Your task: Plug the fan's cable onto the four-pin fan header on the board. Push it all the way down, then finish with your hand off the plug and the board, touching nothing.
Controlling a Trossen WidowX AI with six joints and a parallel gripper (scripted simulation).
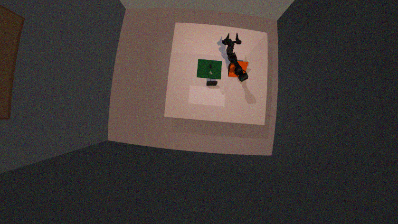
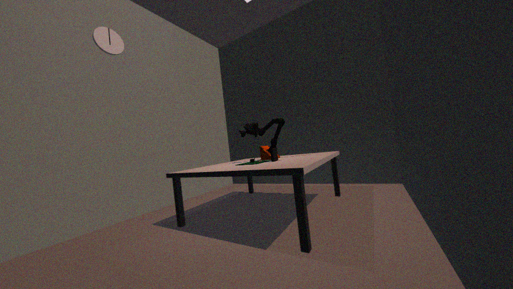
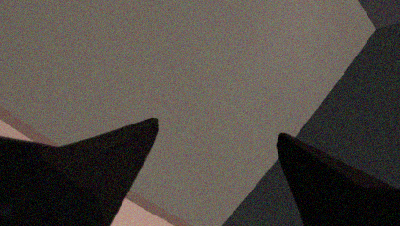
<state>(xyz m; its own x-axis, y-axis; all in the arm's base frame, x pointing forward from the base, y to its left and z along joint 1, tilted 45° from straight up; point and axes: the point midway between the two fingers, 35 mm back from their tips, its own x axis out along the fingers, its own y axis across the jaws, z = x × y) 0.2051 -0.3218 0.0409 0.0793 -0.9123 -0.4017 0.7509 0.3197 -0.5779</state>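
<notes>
Right now my gripper tip is 150 mm short of the dark fan plug, 220 mm to the right of it and 350 mm above it. From my gripper tip the other things lie so: fan 110 mm ahead, 450 mm to the left, 310 mm below; green board 160 mm ahead, 260 mm to the left, 390 mm below; four-pin header 140 mm ahead, 310 mm to the left, 370 mm below.
</notes>
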